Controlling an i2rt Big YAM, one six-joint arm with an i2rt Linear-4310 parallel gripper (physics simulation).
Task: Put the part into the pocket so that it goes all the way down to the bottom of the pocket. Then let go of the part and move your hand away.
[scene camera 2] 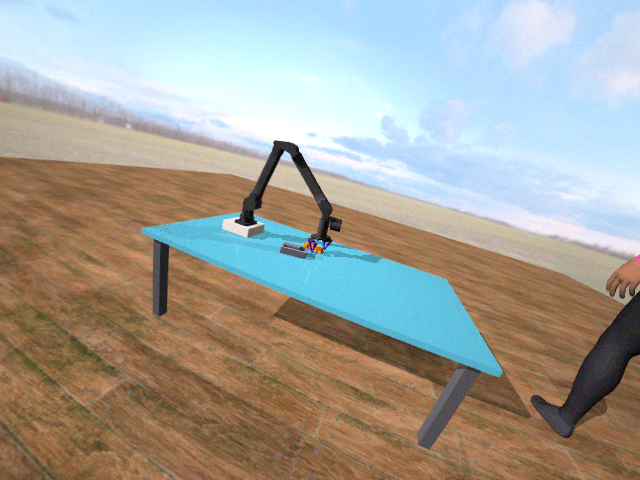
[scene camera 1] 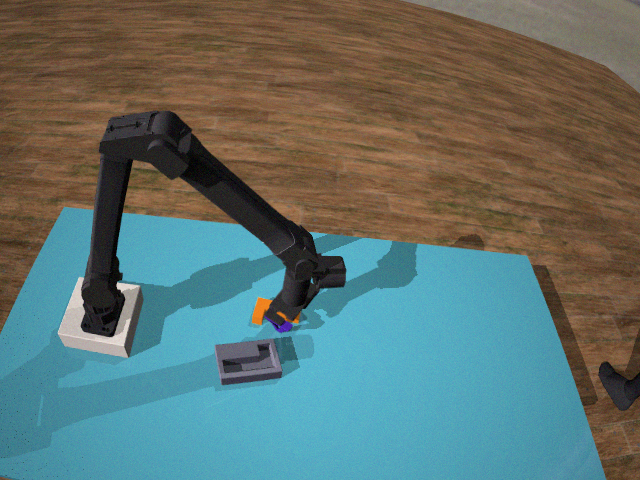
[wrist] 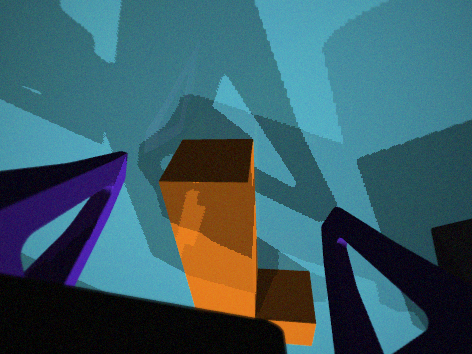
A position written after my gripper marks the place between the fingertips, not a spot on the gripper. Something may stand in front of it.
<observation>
My gripper [scene camera 1: 289,317] is open and holds nothing. Also in view: an orange L-shaped part [wrist: 208,187]. Also in view: a grey pocket block [scene camera 1: 242,362].
My gripper shows as well in the wrist view [wrist: 233,192].
</observation>
